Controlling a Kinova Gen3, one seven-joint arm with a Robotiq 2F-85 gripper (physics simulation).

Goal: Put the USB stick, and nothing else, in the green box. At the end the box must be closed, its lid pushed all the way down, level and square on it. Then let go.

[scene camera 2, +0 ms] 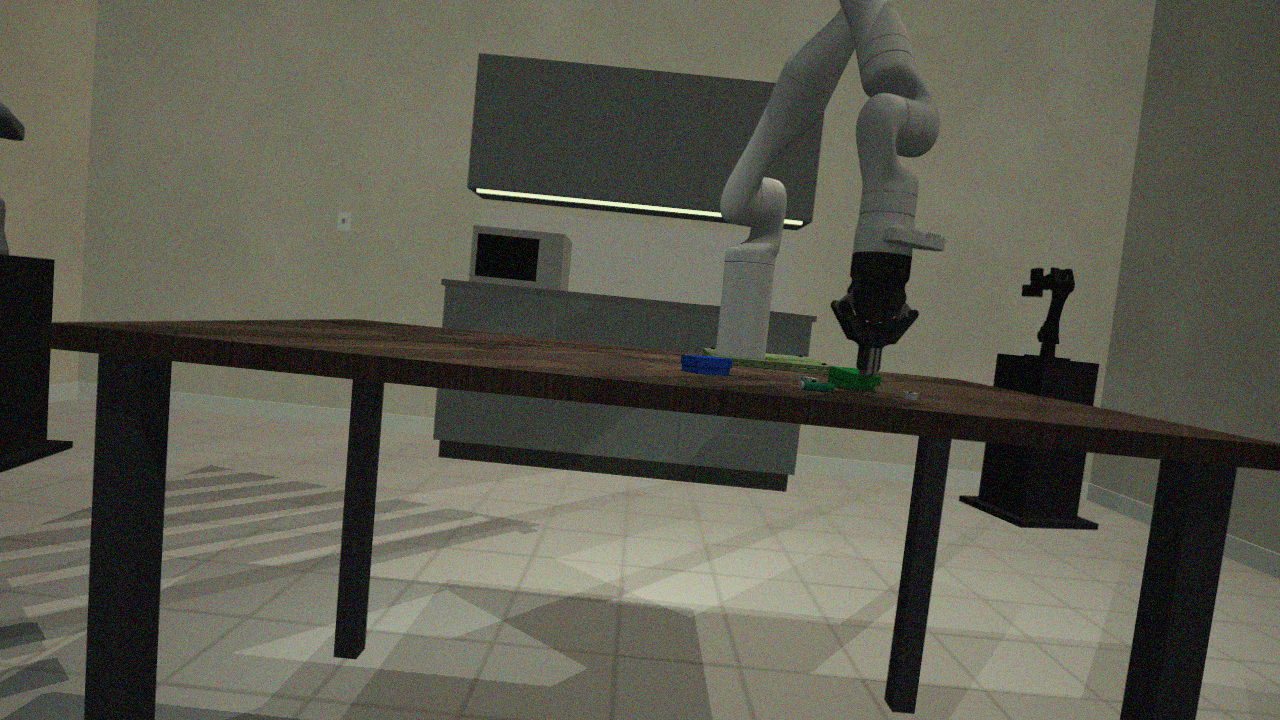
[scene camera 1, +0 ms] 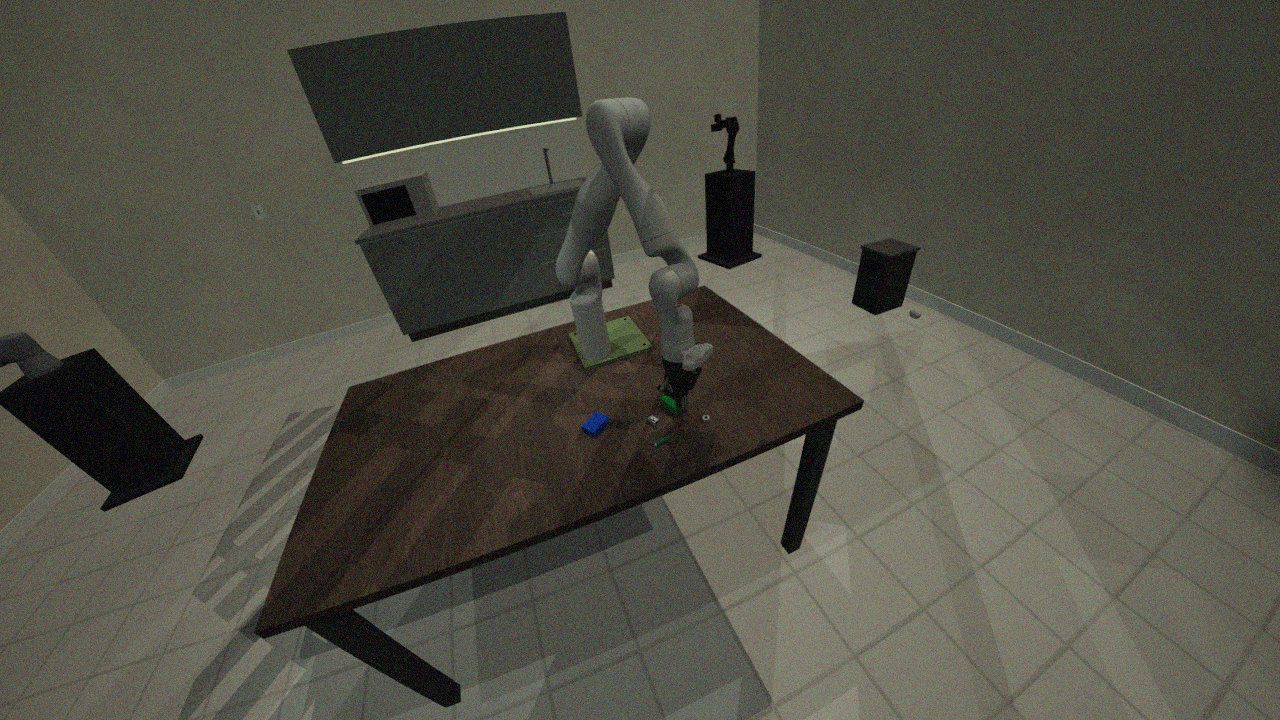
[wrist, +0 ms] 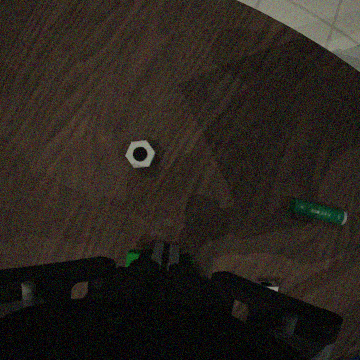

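Pixels of known places: gripper, fingertip midpoint: (scene camera 2: 866, 375) (scene camera 1: 681, 406) (wrist: 165, 259); arm's base, link origin: (scene camera 2: 740, 356) (scene camera 1: 596, 351).
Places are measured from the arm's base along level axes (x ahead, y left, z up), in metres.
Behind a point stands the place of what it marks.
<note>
The green box (scene camera 1: 670, 404) @[y 0.022, x 0.358, z 0.009 m] (scene camera 2: 850, 378) @[y 0.021, x 0.371, z 0.000 m] (wrist: 132, 258) @[y 0.058, x 0.376, z 0.007 m] is on the table, largely hidden behind my fingers in the wrist view. In scene camera 2 its outline looks layered. I cannot tell whether its lid is level or fully down. My gripper (scene camera 2: 869, 371) @[y 0.039, x 0.381, z 0.007 m] (wrist: 165, 259) @[y 0.039, x 0.381, z 0.007 m] points down with its fingertips shut together, with nothing seen between them. The tips are at the box, near its right end in scene camera 2; contact is unclear. The USB stick does not show in these views, and the inside of the box is hidden.
A green battery (scene camera 1: 662, 440) @[y -0.058, x 0.431, z -0.006 m] (scene camera 2: 817, 385) @[y -0.058, x 0.434, z -0.008 m] (wrist: 319, 212) @[y -0.054, x 0.429, z -0.005 m], a white hex nut (scene camera 1: 705, 417) @[y 0.068, x 0.437, z -0.006 m] (scene camera 2: 911, 394) @[y 0.065, x 0.445, z -0.008 m] (wrist: 130, 154) @[y 0.074, x 0.436, z -0.006 m] and a small metal sharpener (scene camera 1: 653, 420) @[y -0.037, x 0.366, z -0.004 m] (wrist: 271, 287) @[y -0.035, x 0.372, z -0.004 m] lie near the box. A blue box (scene camera 1: 595, 424) @[y -0.160, x 0.297, z 0.008 m] (scene camera 2: 705, 364) @[y -0.165, x 0.313, z -0.002 m] stands to the left. The arm's base plate (scene camera 1: 633, 336) @[y 0.134, x 0.007, z 0.002 m] is behind.
</note>
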